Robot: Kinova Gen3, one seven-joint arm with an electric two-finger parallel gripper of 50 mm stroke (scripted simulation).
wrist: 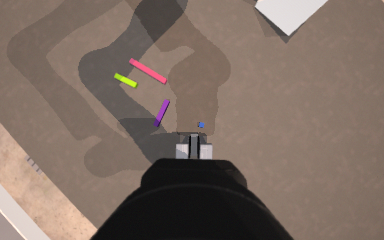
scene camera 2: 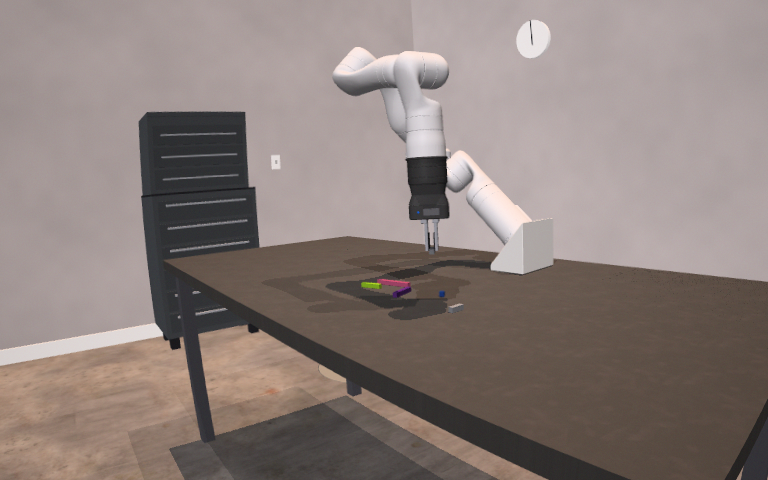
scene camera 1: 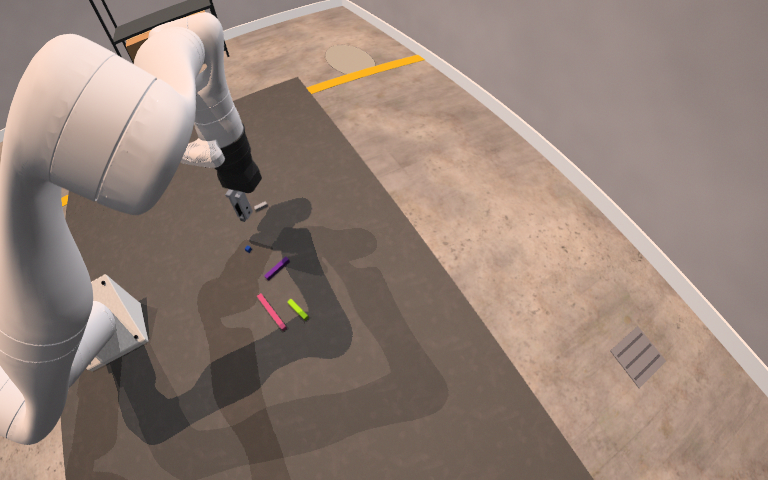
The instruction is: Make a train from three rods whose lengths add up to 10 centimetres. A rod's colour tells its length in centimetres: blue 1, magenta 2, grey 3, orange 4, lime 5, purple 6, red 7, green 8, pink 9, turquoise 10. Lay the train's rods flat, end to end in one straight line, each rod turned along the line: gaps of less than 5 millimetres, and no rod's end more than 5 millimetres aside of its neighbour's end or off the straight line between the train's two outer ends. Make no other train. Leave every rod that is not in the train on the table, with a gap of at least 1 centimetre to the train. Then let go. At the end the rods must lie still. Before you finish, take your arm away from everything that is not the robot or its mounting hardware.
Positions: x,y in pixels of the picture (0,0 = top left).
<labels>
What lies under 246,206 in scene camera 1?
The gripper.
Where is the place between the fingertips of the gripper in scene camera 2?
At 432,250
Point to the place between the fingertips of the gripper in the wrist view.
194,143
</labels>
